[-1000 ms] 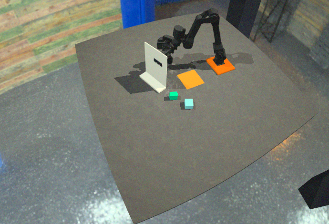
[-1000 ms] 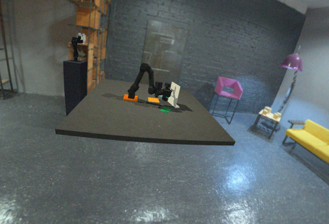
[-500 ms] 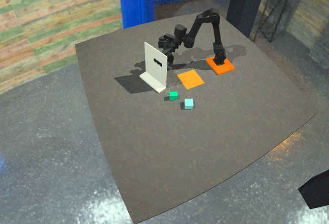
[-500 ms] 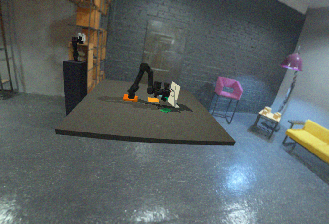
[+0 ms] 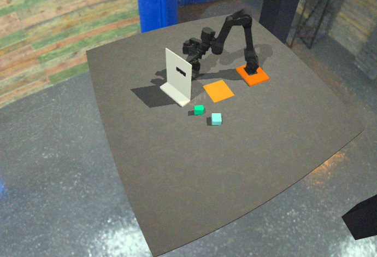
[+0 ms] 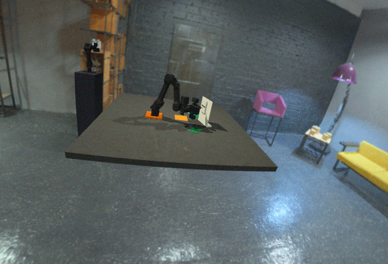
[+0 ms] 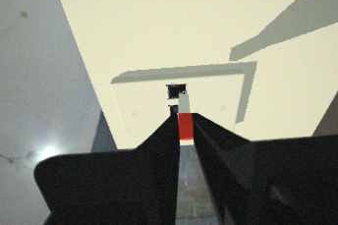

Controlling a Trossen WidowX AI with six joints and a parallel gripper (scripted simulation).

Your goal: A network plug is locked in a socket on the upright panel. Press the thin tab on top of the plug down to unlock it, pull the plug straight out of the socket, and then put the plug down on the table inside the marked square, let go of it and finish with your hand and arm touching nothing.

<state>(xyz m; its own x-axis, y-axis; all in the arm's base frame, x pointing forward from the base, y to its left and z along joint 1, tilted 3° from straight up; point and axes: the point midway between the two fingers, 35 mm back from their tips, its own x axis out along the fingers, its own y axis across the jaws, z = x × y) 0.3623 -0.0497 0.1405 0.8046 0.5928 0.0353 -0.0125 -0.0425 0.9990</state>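
Now: the orange marked square 16 cm below my gripper tip, 15 cm behind it and 9 cm to the left of it. Also, from my gripper tip: flat green patch (16 cm below, 14 cm to the right, 3 cm behind); then cream upright panel (5 cm below, 5 cm ahead, 4 cm to the left); then network plug (1 cm ahead).
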